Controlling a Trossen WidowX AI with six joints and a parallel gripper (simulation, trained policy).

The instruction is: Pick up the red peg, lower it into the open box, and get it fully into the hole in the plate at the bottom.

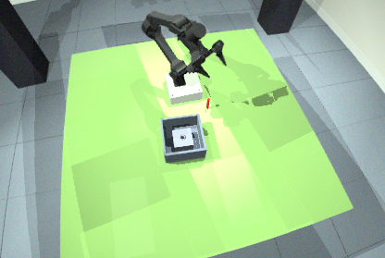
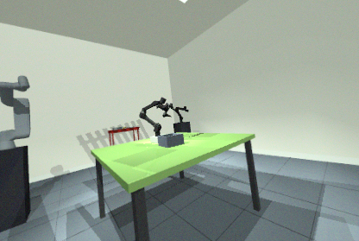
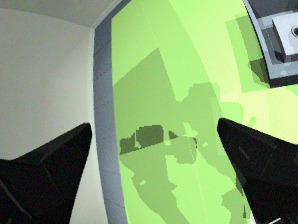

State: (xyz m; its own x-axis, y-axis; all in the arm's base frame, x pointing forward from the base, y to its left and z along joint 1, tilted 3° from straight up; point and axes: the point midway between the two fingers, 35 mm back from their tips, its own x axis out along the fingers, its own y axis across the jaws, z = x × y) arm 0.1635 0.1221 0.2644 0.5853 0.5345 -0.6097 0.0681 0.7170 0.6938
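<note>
My gripper tip is now 27 cm above the red peg, 3 cm past it and 1 cm to the left of it. From my gripper tip the other things lie so: grey box 28 cm below, 19 cm to the right, 14 cm ahead.
</note>
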